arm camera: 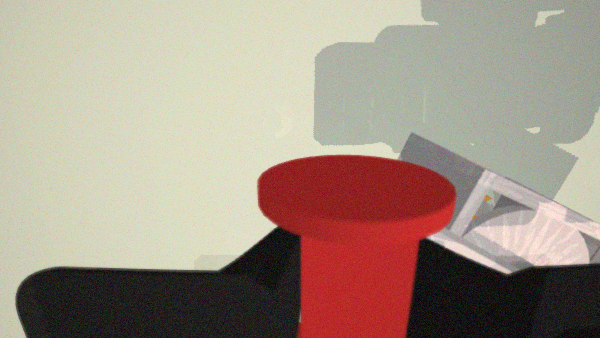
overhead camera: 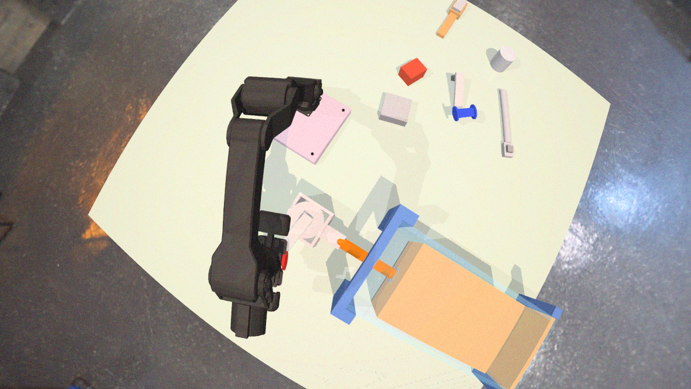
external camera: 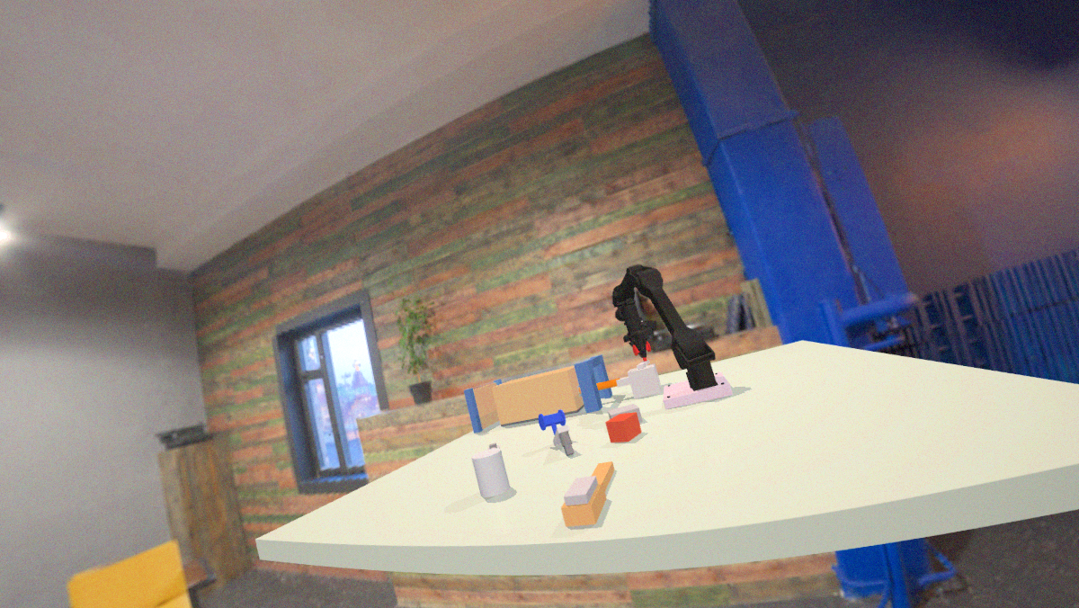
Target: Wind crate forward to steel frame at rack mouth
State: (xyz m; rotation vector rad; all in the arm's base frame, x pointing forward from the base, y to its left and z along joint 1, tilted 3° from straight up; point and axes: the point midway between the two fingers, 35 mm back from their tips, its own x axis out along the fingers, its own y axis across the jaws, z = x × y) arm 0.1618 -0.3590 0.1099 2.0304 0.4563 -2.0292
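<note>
Now: the crank handle with red knob 4 cm to the left of my gripper tip and 1 cm below it. Round my gripper tip: blue steel frame: 17 cm ahead, 10 cm to the left, 1 cm below; clear-panelled guard cubby: 41 cm ahead, 9 cm to the left; grey winch: 1 cm behind, 9 cm to the left, 8 cm below.
</note>
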